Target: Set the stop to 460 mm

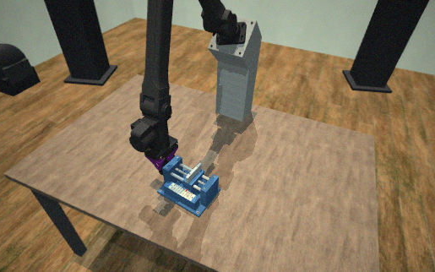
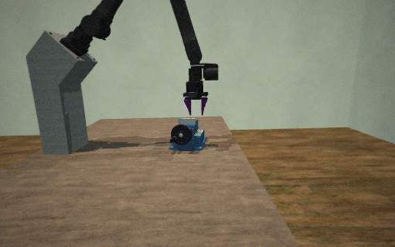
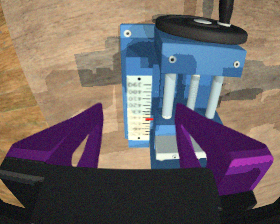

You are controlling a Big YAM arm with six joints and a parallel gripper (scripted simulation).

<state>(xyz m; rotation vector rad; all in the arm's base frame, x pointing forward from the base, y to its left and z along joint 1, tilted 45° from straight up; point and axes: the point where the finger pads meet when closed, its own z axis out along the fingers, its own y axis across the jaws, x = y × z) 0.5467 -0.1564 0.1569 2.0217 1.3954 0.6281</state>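
My hand is 12 cm past the dark handle, 3 cm to the left of it and 10 cm above it. Also, from my hand: black handwheel 10 cm behind, 2 cm to the right, 10 cm below; then stop fixture 1 cm behind, 10 cm to the left, 7 cm below.
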